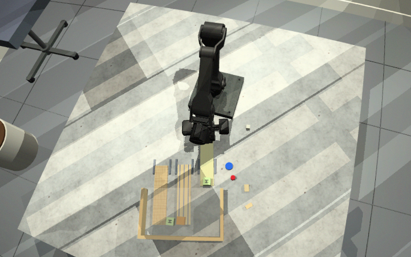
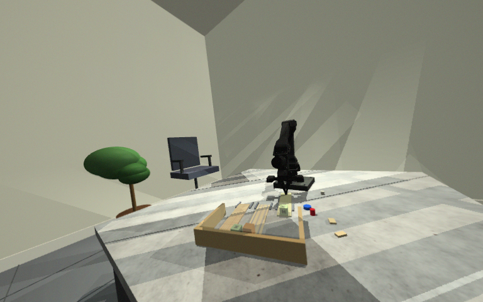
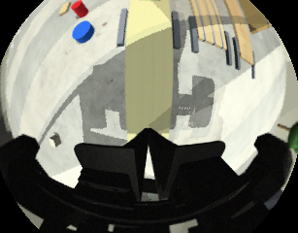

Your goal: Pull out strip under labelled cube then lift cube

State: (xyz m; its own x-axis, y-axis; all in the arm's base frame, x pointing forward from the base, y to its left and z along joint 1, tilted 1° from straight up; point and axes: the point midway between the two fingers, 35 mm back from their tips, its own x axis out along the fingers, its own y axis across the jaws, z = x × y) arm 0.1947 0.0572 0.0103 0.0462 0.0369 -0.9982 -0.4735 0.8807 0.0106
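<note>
The pale yellow strip is 80 mm ahead of my gripper tip and 40 mm to the left of it. Round my gripper tip: red cylinder 180 mm to the left, 120 mm ahead, 10 mm above; blue disc 150 mm to the left, 80 mm ahead.
</note>
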